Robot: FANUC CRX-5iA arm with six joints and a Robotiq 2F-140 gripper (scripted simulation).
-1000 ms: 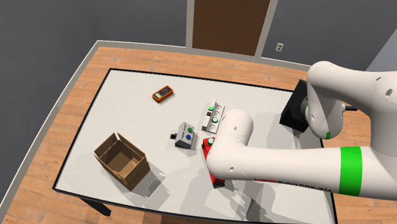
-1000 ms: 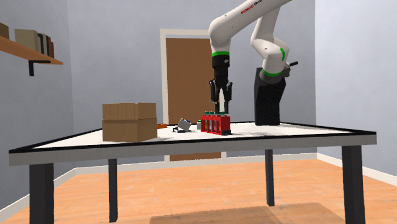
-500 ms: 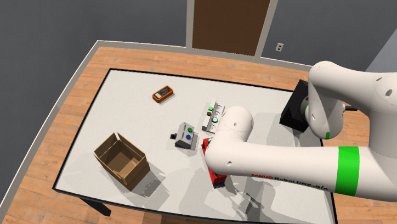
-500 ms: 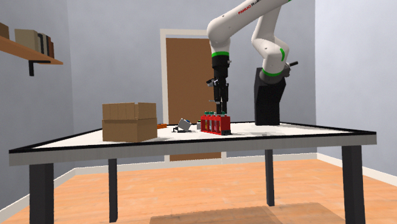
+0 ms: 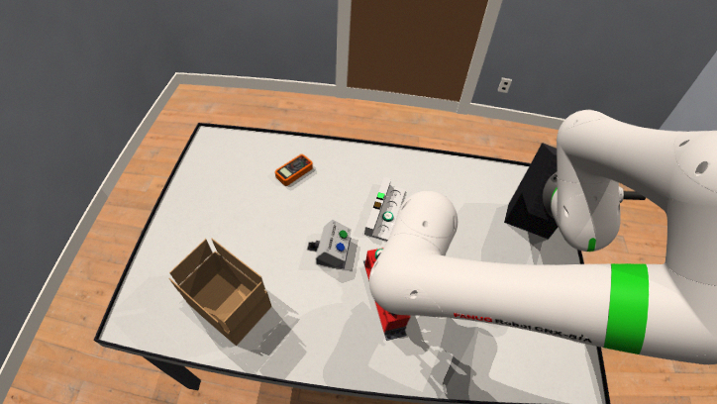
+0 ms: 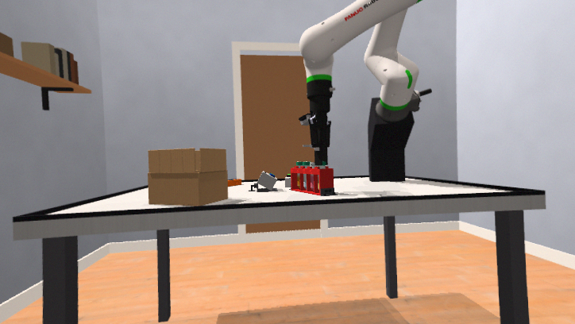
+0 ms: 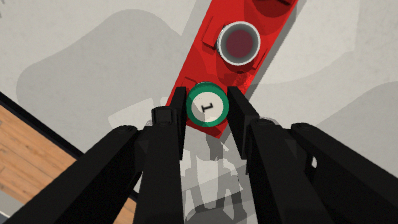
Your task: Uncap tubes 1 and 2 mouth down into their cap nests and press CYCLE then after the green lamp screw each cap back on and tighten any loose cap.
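The cap 1 lies 3 cm below my hand. Round my hand: blue key (19 cm ahead, 16 cm to the right, 7 cm below); then cap 3 (5 cm ahead, 9 cm to the right, 3 cm below); then cap 4 (7 cm ahead, 14 cm to the right, 3 cm below).
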